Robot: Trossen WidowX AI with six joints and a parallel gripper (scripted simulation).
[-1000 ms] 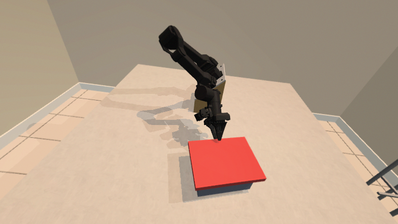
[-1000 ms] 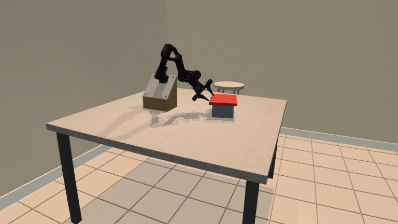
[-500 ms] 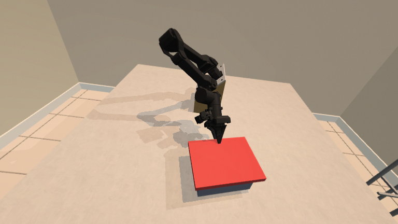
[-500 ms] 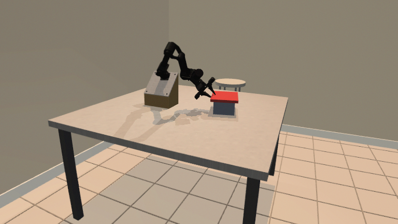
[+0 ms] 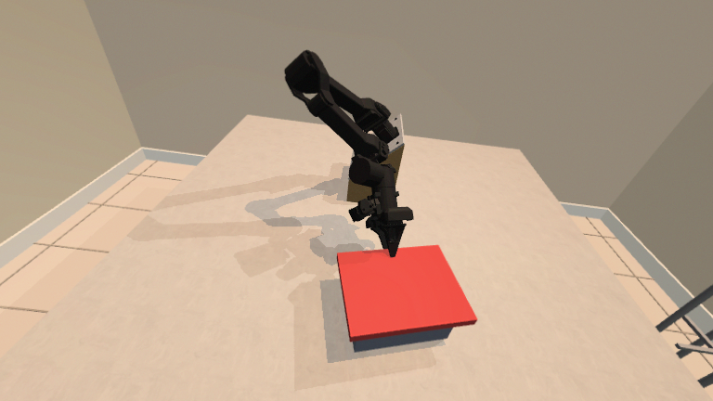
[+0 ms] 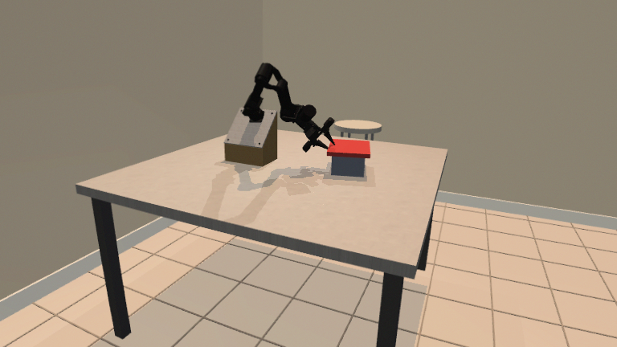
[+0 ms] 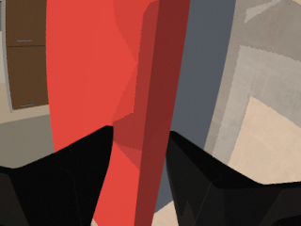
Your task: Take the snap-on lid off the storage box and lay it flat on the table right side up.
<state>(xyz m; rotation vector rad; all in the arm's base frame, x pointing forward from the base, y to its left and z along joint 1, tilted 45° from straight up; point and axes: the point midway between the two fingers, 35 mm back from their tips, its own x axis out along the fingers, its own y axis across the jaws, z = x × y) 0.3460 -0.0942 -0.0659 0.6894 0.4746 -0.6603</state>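
My gripper tip is 70 mm short of the red lid, 10 mm to the right of it and 10 mm below it. The rest, counted from my gripper tip: storage box (70 mm ahead, 10 mm to the left, 40 mm below).
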